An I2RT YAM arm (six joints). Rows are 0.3 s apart.
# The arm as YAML. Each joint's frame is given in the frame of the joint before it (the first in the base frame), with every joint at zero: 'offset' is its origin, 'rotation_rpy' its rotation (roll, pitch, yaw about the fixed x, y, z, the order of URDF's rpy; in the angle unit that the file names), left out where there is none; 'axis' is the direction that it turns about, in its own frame. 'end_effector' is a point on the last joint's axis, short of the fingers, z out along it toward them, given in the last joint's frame.
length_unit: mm
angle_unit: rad
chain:
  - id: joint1
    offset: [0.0, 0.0, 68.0]
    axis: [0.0, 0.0, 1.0]
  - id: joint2
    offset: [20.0, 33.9, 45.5]
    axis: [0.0, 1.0, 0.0]
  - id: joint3
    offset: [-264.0, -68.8, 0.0]
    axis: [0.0, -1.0, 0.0]
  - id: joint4
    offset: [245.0, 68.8, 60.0]
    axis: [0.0, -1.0, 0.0]
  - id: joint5
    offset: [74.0, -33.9, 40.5]
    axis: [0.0, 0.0, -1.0]
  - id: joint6
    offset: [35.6, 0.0, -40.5]
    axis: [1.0, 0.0, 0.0]
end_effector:
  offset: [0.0, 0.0, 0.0]
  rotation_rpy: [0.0, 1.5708, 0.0]
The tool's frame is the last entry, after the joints.
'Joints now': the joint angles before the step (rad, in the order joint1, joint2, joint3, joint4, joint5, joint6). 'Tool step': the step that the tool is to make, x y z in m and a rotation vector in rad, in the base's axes. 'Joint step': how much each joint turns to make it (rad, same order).
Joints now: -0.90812 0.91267 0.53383 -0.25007 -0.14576 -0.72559
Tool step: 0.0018 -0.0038 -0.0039 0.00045 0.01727 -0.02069
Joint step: -0.00030 0.02762 -0.00151 0.01833 0.02433 0.00135
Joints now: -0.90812 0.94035 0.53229 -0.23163 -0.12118 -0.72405
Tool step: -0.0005 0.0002 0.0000 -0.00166 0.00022 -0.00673
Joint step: -0.00032 -0.00303 -0.00160 0.00009 0.00586 0.00288
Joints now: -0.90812 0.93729 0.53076 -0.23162 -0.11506 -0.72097
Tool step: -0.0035 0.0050 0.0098 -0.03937 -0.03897 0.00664
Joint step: -0.00004 -0.05491 0.00006 0.00022 -0.00920 0.00151
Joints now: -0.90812 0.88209 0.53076 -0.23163 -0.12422 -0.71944
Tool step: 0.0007 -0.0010 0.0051 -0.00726 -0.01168 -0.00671
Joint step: 0.00027 -0.00009 0.01526 -0.00148 0.00327 0.00783
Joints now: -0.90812 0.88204 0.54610 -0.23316 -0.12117 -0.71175
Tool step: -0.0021 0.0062 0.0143 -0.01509 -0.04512 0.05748
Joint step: -0.00030 -0.04591 0.02741 -0.03485 -0.06300 -0.00787
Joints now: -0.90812 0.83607 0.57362 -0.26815 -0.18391 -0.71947
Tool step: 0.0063 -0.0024 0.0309 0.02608 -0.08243 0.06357
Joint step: 0.00119 0.02446 0.11370 -0.04956 -0.09403 0.04126
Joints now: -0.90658 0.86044 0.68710 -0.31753 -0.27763 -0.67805
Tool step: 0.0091 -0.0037 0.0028 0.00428 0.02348 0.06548
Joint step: 0.01836 0.05084 0.03849 -0.01672 -0.03364 -0.03818
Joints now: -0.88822 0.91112 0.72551 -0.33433 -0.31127 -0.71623
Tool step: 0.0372 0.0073 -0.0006 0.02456 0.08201 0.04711
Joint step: 0.16857 0.11351 0.07077 -0.02486 0.12531 0.02893
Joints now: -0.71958 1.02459 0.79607 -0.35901 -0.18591 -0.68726
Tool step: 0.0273 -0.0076 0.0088 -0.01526 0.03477 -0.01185
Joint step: 0.05971 0.11506 0.09985 -0.00013 0.07826 0.01217
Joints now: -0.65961 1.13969 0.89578 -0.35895 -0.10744 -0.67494
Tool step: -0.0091 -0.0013 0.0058 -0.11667 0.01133 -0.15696
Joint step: -0.00003 -0.04279 -0.02290 0.04286 0.18559 0.00149
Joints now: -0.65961 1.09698 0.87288 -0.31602 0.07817 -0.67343
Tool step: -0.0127 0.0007 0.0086 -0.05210 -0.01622 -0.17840
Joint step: -0.00614 -0.04791 -0.00494 -0.00760 0.16484 0.05971
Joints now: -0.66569 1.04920 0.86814 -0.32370 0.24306 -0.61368
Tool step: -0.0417 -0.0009 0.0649 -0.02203 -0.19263 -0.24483
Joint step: -0.11817 -0.09500 0.17628 -0.15640 0.06659 0.16096
